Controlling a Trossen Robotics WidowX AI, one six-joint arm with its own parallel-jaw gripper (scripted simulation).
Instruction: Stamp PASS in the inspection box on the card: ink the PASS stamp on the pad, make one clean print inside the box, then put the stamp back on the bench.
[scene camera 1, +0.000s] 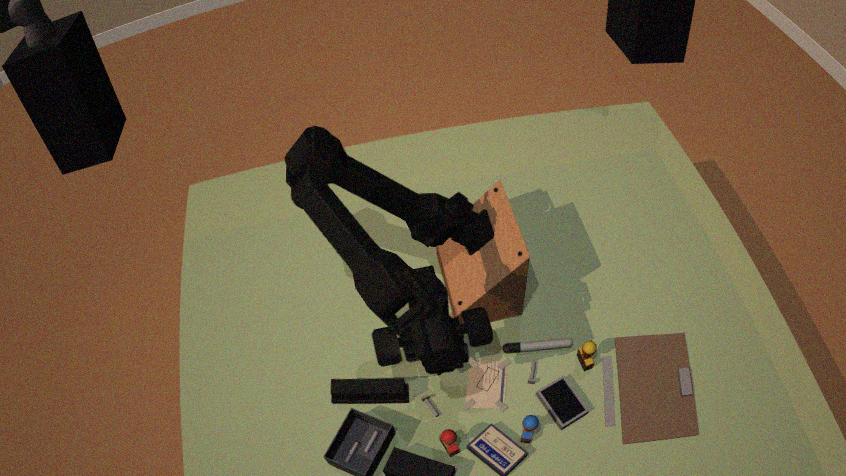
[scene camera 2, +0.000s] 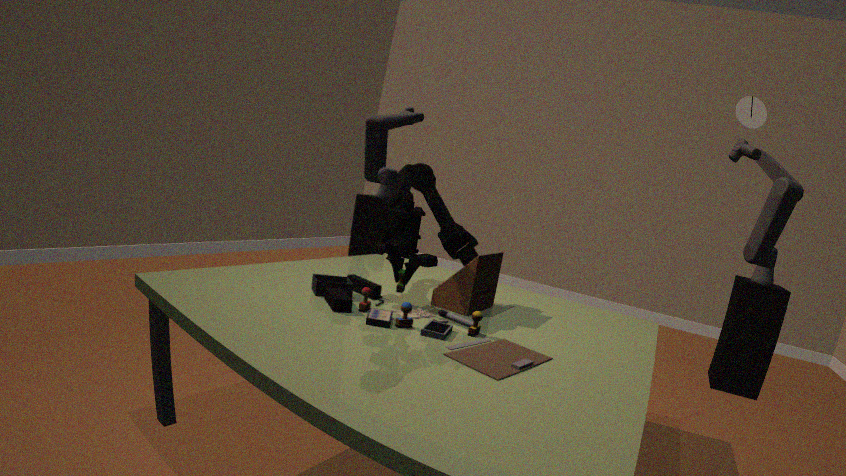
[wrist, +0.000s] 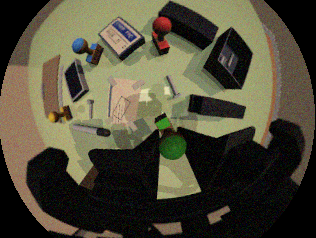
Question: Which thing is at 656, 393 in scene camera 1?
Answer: A clipboard.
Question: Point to a clipboard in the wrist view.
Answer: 49, 81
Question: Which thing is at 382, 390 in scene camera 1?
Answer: A black block.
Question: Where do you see my gripper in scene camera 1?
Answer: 435, 360
